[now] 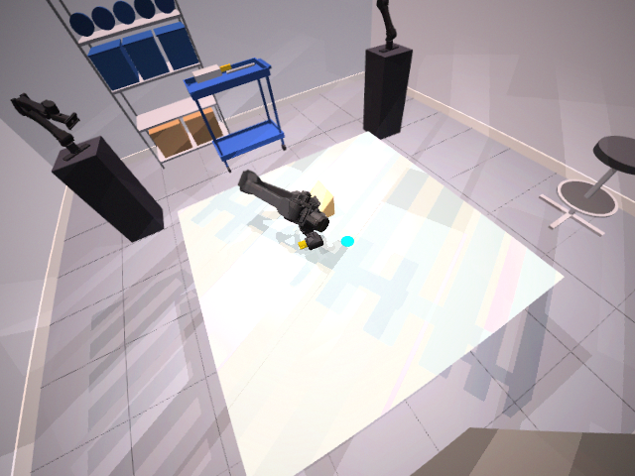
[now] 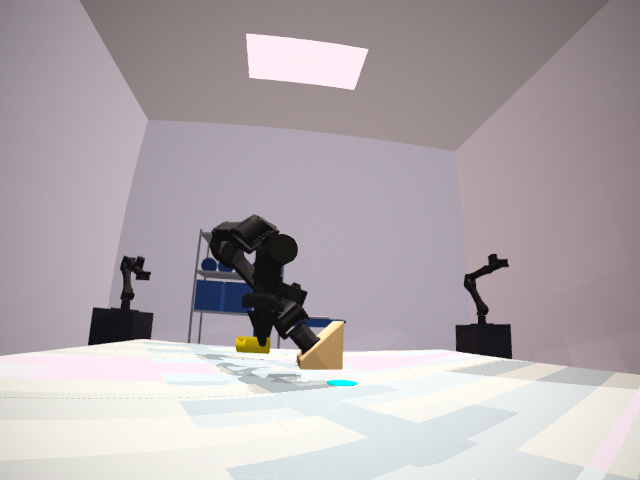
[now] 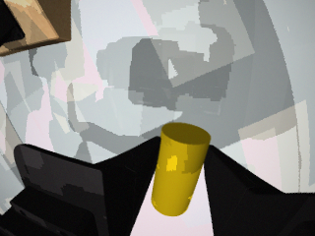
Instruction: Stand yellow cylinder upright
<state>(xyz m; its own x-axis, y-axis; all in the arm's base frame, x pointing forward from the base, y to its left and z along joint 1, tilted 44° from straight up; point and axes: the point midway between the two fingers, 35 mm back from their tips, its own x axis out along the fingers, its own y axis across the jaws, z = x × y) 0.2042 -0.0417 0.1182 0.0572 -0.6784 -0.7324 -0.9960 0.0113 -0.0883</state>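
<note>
Right now the cyan circle is 4 cm ahead of my gripper tip, 16 cm to the left of it and 6 cm below it. Round my gripper tip: yellow tall cylinder 2 cm to the right.
</note>
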